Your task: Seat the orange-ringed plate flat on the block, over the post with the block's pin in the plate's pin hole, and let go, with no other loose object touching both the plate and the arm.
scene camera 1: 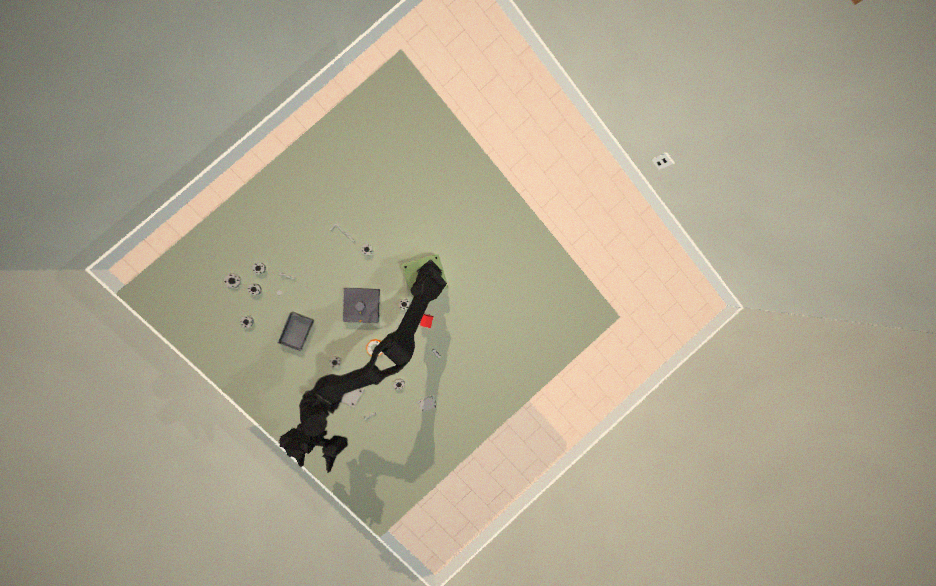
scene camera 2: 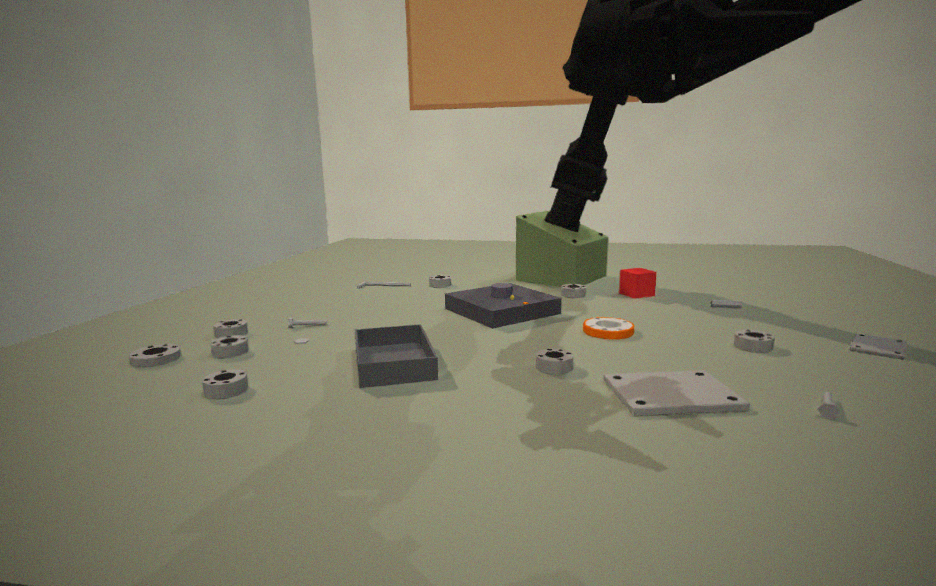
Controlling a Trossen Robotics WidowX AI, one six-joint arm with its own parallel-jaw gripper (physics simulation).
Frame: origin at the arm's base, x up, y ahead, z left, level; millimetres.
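Seen in the pictures: gripper, between the fingertips: (scene camera 1: 315, 468); arm's base, origin of its link: (scene camera 1: 429, 271) (scene camera 2: 562, 222).
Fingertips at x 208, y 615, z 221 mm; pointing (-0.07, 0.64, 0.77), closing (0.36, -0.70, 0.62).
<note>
Offsets run from my fingertips to a thing's middle. "*": to the spot under its first point.
The orange-ringed plate @[dz -131, dx -306, dy -270 mm] (scene camera 1: 368, 347) (scene camera 2: 608, 334) lies flat on the green surface, apart from the block; the arm partly covers it in the overhead view. The dark square block @[dz -285, dx -292, dy -340 mm] (scene camera 1: 350, 296) (scene camera 2: 470, 307) has a short round post @[* dz -286, dx -272, dy -338 mm] (scene camera 1: 359, 306) (scene camera 2: 502, 290) standing bare on top. A small yellow spot @[* dz -268, dx -285, dy -320 mm] (scene camera 2: 511, 297) and an orange spot @[* dz -246, dx -288, dy -301 mm] (scene camera 2: 524, 303) show beside the post; I cannot tell which is the pin. My gripper (scene camera 1: 315, 465) is open and empty, its fingers apart at the lower left edge of the surface, far from plate and block. It does not show in the side view.
The arm rises from a green box (scene camera 1: 412, 266) (scene camera 2: 545, 255) beside a red cube @[dz -86, dx -292, dy -484 mm] (scene camera 1: 426, 320) (scene camera 2: 636, 282). A dark open tray @[dz -364, dx -299, dy -103 mm] (scene camera 1: 281, 340) (scene camera 2: 397, 371), several grey rings, bolts and a pale flat plate @[dz -74, dx -308, dy -81 mm] (scene camera 1: 352, 396) (scene camera 2: 676, 392) lie around the block.
</note>
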